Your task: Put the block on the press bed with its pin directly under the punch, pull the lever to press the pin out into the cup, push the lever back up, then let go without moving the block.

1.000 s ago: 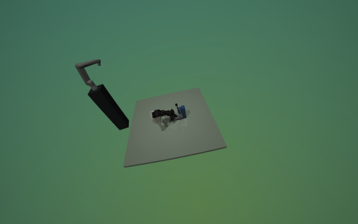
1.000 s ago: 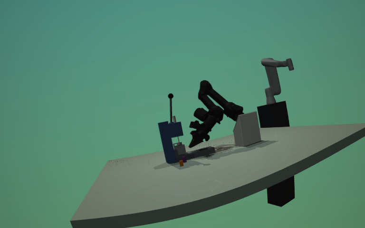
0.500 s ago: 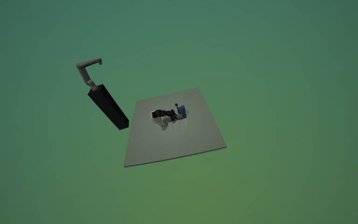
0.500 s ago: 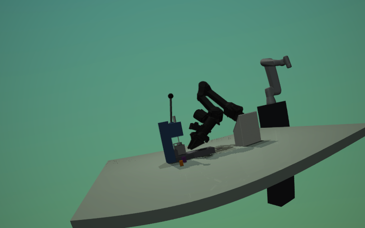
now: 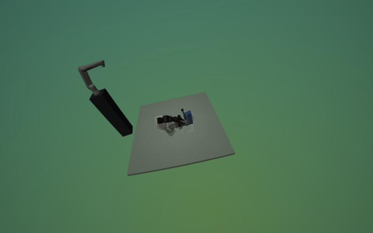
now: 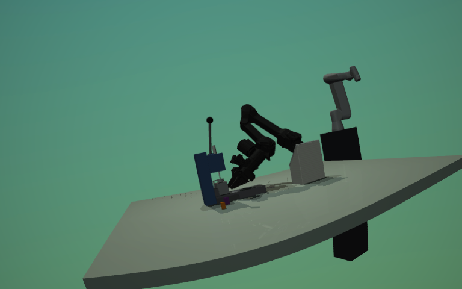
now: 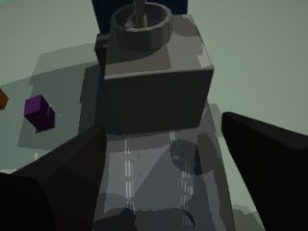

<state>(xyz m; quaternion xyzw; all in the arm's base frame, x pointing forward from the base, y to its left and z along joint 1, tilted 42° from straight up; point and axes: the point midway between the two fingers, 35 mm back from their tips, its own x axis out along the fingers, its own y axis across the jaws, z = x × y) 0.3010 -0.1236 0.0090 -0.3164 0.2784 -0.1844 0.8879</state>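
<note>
My gripper tip is 30 mm short of the grey punch and 100 mm below it. Also, from my gripper tip: orange cube (100 mm ahead, 160 mm to the left, 40 mm below); grey lever (10 mm ahead, 60 mm to the right, 220 mm above).
</note>
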